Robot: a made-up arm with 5 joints.
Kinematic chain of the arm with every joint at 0, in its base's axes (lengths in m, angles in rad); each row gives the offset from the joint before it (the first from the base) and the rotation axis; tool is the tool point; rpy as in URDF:
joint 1: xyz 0 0 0.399 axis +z
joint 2: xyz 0 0 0 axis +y
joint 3: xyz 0.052 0 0.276 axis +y
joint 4: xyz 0.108 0 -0.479 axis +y
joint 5: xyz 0.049 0 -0.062 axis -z
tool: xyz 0 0 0 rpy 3.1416 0 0
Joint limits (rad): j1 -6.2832..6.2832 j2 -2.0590..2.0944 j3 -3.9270..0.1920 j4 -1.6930..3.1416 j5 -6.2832..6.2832
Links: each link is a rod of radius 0.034 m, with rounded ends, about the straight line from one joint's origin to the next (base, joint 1, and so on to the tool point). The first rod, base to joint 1, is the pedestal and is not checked.
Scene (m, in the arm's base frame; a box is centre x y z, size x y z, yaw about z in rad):
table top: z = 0
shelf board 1: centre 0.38 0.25 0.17 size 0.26 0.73 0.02 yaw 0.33
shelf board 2: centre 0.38 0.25 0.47 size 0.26 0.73 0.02 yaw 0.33
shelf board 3: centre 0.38 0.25 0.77 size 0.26 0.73 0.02 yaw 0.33
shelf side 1: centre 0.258 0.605 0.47 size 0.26 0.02 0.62 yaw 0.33
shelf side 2: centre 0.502 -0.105 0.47 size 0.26 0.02 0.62 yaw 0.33
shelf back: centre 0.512 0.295 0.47 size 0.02 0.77 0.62 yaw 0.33
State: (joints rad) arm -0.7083 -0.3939 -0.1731 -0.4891 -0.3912
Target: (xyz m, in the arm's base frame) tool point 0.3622 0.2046 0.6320
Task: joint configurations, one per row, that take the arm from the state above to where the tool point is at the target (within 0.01 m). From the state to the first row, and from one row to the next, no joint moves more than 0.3 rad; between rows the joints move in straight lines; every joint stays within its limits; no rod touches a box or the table.
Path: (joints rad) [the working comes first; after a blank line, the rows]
Joints at the target: 0.5142 -0.6422 -0.5508 -0.5171 -0.3912
Straight joint move there: touches shelf board 2, shelf side 2.

1: -0.7448 -0.6460 -0.1759 -0.6258 -0.4892
2: -0.7813 -0.8981 -0.1788 -0.7624 -0.5872
3: -0.8177 -1.1502 -0.1816 -0.8991 -0.6852
4: -0.8542 -1.4023 -0.1845 -1.0357 -0.7832
5: -0.5805 -1.2503 -0.2578 -0.9320 -0.7048
6: -0.3069 -1.0983 -0.3310 -0.8283 -0.6264
7: -0.0332 -0.9462 -0.4043 -0.7245 -0.5480
8: 0.2405 -0.7942 -0.4776 -0.6208 -0.4696
9: 0.5142 -0.6422 -0.5508 -0.5171 -0.3912

